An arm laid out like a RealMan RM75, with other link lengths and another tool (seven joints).
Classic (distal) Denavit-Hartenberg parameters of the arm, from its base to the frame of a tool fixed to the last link. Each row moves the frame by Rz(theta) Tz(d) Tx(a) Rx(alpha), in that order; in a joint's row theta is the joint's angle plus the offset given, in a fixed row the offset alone. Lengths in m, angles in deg.
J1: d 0.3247  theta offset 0  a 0  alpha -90
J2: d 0  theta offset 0  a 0  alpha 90
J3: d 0.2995  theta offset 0  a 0  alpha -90
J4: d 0  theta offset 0  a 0  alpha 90
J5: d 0.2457  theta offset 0  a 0  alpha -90
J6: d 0  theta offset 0  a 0  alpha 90
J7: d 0.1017  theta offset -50.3  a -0.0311  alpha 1
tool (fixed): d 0.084  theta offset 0  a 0  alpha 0
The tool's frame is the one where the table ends.
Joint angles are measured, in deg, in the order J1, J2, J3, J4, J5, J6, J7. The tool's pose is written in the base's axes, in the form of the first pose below.
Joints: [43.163, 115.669, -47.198, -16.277, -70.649, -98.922, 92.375]
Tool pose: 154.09, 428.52, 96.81, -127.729, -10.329, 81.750
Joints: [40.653, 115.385, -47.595, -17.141, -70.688, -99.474, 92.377]
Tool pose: 170.61, 420.57, 100.37, -127.527, -9.318, 80.385
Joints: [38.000, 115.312, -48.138, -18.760, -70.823, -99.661, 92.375]
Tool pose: 185.68, 412.27, 103.25, -127.427, -8.765, 78.552
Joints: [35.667, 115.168, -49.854, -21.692, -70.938, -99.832, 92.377]
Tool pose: 193.94, 404.04, 106.04, -128.464, -10.554, 76.382
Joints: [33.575, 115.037, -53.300, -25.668, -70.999, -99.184, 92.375]
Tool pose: 196.27, 396.81, 104.34, -131.049, -13.750, 73.328
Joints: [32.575, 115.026, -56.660, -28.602, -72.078, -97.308, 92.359]
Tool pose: 194.98, 394.45, 94.91, -134.641, -16.117, 69.514
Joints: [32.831, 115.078, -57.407, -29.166, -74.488, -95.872, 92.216]
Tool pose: 194.82, 395.82, 85.18, -137.451, -16.915, 66.416
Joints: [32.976, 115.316, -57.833, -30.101, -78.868, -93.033, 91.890]
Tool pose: 198.66, 398.74, 69.94, -141.221, -17.685, 60.369
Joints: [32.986, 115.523, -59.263, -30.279, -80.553, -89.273, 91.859]
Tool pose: 203.58, 404.35, 56.62, -143.171, -16.493, 55.277
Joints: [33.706, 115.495, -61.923, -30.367, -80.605, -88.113, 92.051]
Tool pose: 198.24, 404.85, 46.60, -145.597, -17.721, 53.920
